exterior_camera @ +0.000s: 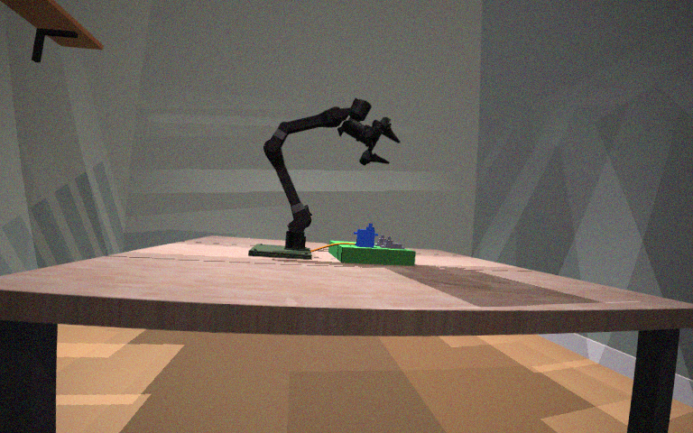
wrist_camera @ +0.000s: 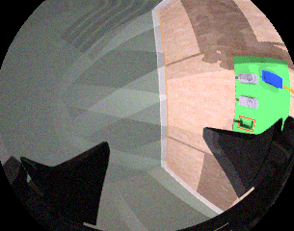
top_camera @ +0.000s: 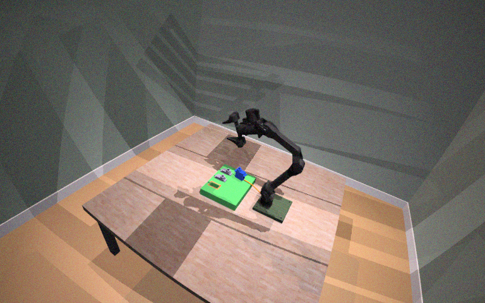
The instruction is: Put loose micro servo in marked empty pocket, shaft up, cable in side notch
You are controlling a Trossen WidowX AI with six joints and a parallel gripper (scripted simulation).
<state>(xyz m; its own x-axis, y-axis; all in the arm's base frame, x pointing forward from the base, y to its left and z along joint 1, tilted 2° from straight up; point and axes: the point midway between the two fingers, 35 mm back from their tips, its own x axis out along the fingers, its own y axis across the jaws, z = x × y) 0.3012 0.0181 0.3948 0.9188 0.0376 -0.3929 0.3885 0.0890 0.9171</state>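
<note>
Now: gripper tip 120 mm past the green deck, 10 mm to the left of it and 370 mm above it.
</note>
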